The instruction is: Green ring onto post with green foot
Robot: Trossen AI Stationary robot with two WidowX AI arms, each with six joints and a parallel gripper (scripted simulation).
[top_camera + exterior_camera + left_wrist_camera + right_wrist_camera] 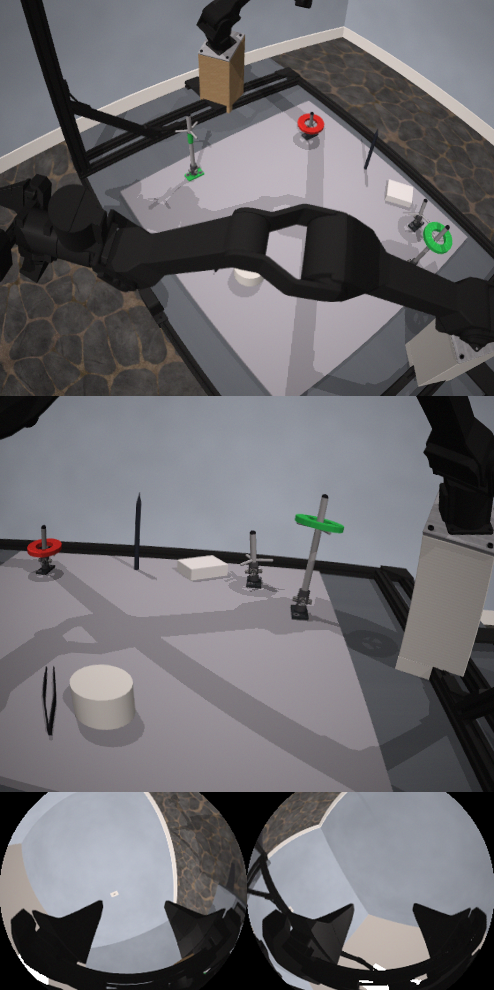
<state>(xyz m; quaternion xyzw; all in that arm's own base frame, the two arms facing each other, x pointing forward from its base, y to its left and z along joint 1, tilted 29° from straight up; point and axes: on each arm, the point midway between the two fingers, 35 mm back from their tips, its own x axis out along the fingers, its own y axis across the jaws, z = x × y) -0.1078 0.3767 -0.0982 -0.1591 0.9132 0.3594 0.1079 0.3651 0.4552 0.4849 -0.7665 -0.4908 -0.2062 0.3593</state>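
My left gripper is now 89 cm to the left of the green ring, 25 cm past it and 16 cm above it. Round my left hand: white block (71 cm to the right, 29 cm below, 13 cm behind); then short grey post (80 cm to the right, 24 cm below, 15 cm behind); then dark stick (59 cm to the right, 20 cm below, 15 cm behind).
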